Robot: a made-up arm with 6 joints.
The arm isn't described. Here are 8 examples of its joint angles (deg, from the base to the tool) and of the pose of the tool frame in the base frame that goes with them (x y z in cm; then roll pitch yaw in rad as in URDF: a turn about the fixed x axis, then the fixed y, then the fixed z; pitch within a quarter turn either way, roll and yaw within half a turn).
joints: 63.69 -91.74 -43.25 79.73 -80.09 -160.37
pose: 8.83 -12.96 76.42 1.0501 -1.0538 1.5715
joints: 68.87 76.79 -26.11 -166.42 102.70 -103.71
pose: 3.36 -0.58 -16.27 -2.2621 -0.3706 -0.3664
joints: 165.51 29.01 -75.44 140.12 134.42 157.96
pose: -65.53 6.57 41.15 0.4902 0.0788 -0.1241
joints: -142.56 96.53 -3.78 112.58 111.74 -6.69
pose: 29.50 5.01 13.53 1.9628 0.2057 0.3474
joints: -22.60 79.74 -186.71 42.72 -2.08 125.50
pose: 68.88 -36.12 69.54 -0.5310 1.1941 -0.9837
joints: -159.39 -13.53 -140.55 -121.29 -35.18 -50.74
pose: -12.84 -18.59 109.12 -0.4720 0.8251 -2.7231
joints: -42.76 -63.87 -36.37 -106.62 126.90 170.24
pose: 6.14 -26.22 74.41 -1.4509 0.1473 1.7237
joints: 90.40 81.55 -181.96 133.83 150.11 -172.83
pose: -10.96 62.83 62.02 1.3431 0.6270 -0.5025
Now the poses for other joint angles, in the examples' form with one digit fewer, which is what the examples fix.
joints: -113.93 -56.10 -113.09 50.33 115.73 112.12
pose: 15.0 4.6 103.2 -2.211 0.464 -2.919
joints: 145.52 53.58 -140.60 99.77 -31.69 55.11
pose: -54.8 55.3 52.2 -1.849 1.064 0.175
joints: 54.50 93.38 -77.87 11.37 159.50 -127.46
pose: 5.4 12.1 -7.5 -0.105 -0.014 1.680
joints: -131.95 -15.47 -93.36 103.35 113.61 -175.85
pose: -16.5 -40.5 91.5 1.496 0.321 1.280
